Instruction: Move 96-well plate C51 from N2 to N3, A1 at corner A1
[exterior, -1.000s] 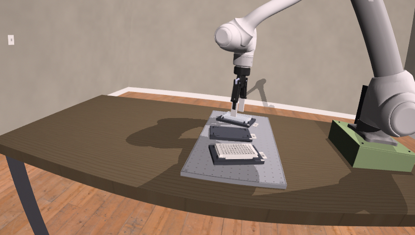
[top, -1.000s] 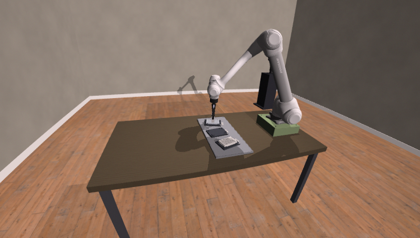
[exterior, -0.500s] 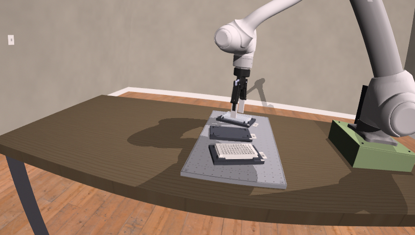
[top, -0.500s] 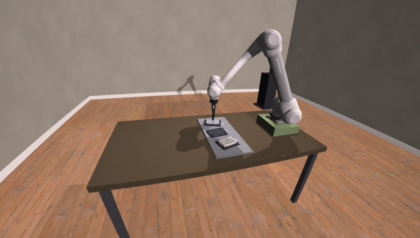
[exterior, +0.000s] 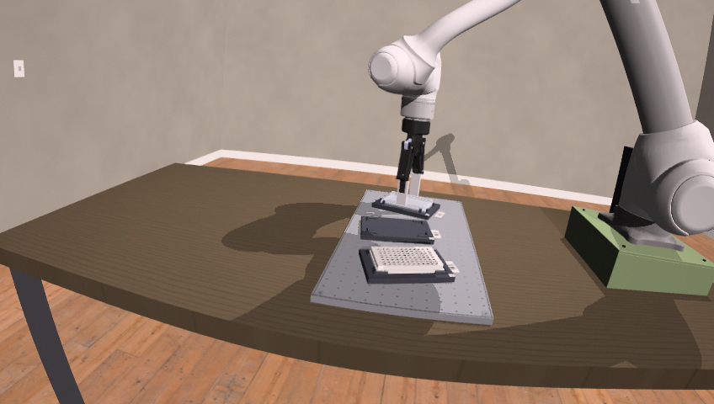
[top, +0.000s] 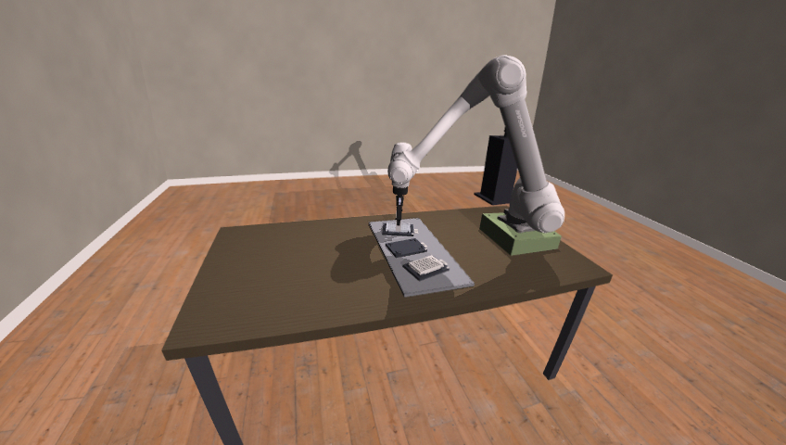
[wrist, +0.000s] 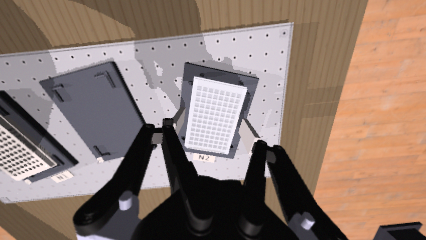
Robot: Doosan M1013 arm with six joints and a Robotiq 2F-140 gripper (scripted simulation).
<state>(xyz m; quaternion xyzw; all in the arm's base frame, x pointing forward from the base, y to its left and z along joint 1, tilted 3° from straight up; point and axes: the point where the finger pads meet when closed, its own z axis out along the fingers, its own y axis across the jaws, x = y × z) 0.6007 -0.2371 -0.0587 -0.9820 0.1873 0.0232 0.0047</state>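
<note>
My gripper is now 40 mm above the nest N2. The rest, counted from my hand: landing nest N3 (190 mm to the left, 40 mm below, 30 mm ahead); then N3 label (180 mm to the left, 60 mm behind, 50 mm below); then N2 label (90 mm behind, 50 mm below, 40 mm to the left).
</note>
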